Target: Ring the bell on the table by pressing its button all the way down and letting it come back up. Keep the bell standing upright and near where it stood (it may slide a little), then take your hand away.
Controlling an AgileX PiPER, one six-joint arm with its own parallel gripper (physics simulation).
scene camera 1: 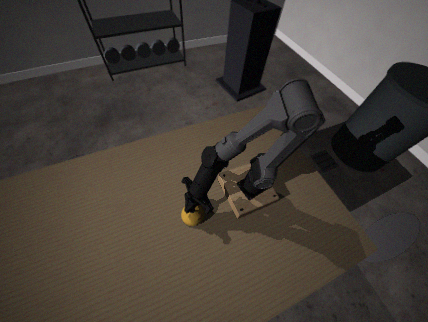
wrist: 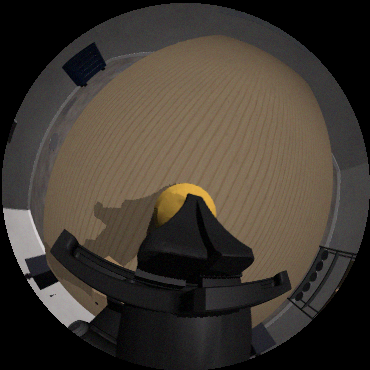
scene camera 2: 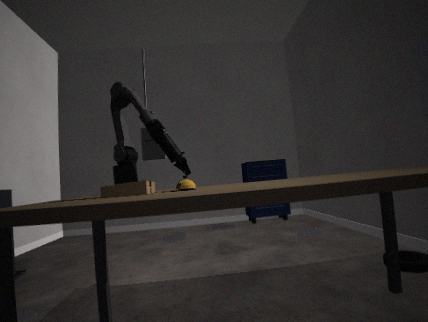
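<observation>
The yellow bell (scene camera 1: pixel 190 219) (scene camera 2: pixel 186 185) (wrist: pixel 175 200) stands upright on the wooden table (scene camera 1: pixel 100 235) (scene camera 2: pixel 300 187) (wrist: pixel 225 125). My gripper (scene camera 1: pixel 191 208) (scene camera 2: pixel 188 173) (wrist: pixel 191 203) is shut with nothing between its fingers, and it tilts down over the bell. In scene camera 2 the black button (scene camera 2: pixel 185 176) shows as a small dark spot above the dome, right at the fingertips. They touch it or nearly touch it; the exact contact cannot be told. In the wrist view the fingers cover the button and part of the dome.
The arm's wooden base block (scene camera 1: pixel 257 204) (scene camera 2: pixel 125 189) is on the table close beside the bell. Away from the table are a blue cabinet (scene camera 2: pixel 265 171) (wrist: pixel 84 65), a shelf rack (scene camera 1: pixel 135 23), a dark pedestal (scene camera 1: pixel 243 50) and a large dark bin (scene camera 1: pixel 385 110).
</observation>
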